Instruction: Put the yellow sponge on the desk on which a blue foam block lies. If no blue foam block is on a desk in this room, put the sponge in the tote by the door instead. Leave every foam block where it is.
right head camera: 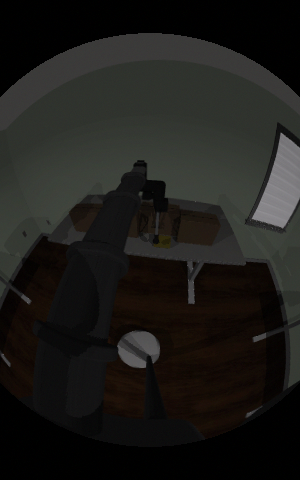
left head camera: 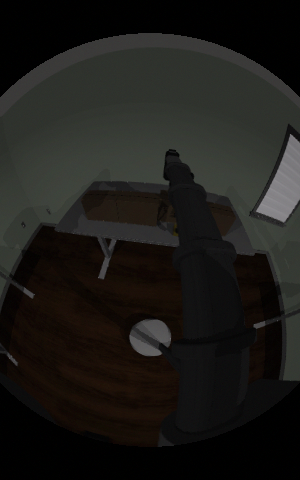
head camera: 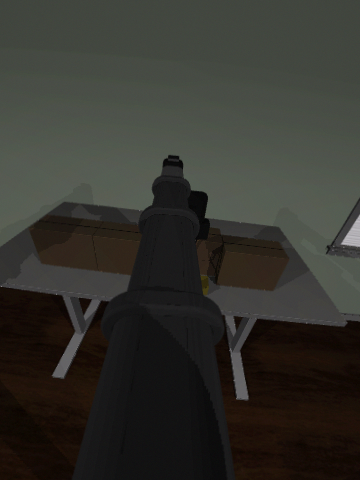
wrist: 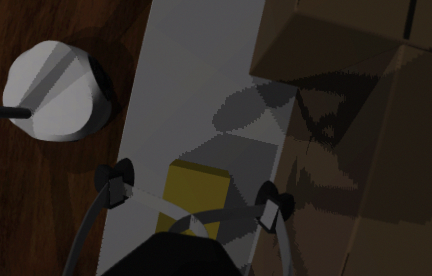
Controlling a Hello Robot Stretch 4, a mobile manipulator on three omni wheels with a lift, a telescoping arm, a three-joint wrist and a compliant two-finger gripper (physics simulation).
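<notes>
The yellow sponge (head camera: pixel 205 285) (left head camera: pixel 175 230) (right head camera: pixel 164 242) (wrist: pixel 197 182) lies flat on the white desk (head camera: pixel 300 300) (left head camera: pixel 100 227) (right head camera: pixel 225 250) (wrist: pixel 190 50), near its front edge and in front of brown boxes. My gripper (wrist: pixel 196 186) is open above the sponge. In the wrist view one fingertip is left of the sponge and the other right of it, both apart from it. The near end of the sponge is hidden by the gripper body, and my arm covers part of it in the head view. A blue foam block and the tote do not show in these views.
Brown boxes (head camera: pixel 255 270) (right head camera: pixel 197 230) (wrist: pixel 390 150) stand in a row along the back of the desk, close to the right fingertip's side. A white rounded shape (left head camera: pixel 150 338) (right head camera: pixel 139 349) (wrist: pixel 55 95) is at floor level before the desk. A window (right head camera: pixel 275 182) is at the right.
</notes>
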